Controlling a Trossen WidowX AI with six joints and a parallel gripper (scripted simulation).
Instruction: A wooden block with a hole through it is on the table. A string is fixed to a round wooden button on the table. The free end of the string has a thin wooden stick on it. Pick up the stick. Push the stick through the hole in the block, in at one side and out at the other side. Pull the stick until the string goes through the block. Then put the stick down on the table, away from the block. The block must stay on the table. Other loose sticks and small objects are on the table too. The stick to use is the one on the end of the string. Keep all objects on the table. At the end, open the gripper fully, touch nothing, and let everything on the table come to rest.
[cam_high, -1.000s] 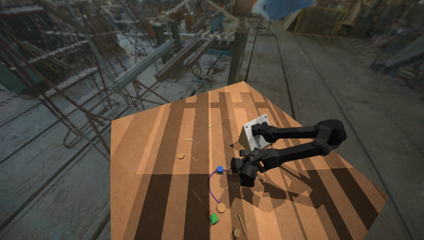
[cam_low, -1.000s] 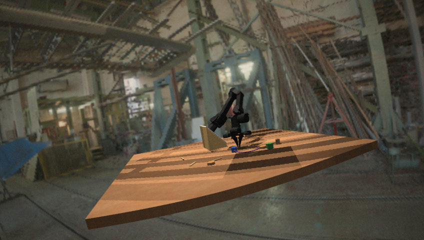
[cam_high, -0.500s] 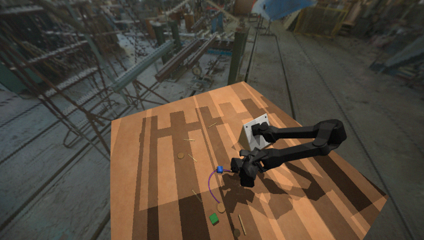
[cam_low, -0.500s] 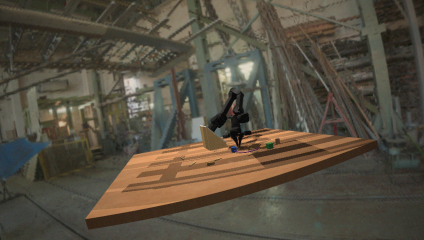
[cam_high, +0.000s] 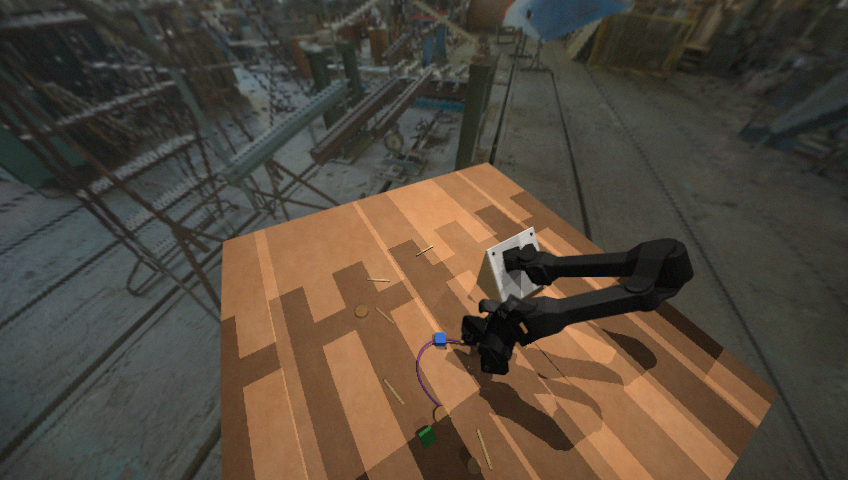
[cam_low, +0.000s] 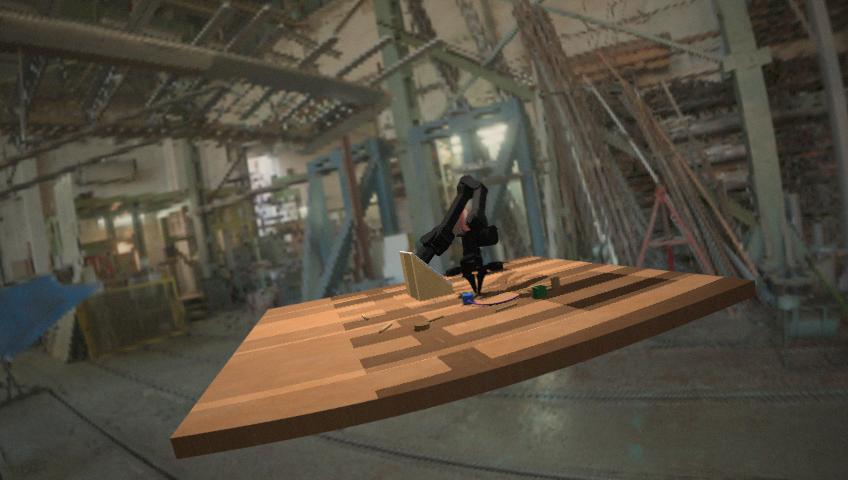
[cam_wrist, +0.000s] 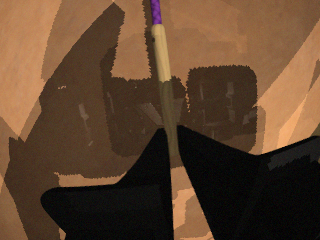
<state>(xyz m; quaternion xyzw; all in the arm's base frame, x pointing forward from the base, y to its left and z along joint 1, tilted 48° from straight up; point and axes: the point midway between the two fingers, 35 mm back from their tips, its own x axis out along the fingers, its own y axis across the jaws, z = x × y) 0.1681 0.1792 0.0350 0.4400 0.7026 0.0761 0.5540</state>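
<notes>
Now: the thin stick 3 cm ahead of my gripper tip, 2 cm to the right of it and 1 cm above it. From my gripper tip the other things lie so: blue block: 10 cm ahead, 6 cm to the right, 1 cm above; then round wooden button: 18 cm ahead, 10 cm to the left, 1 cm above; then green cube: 24 cm ahead, 12 cm to the left, 2 cm above.
</notes>
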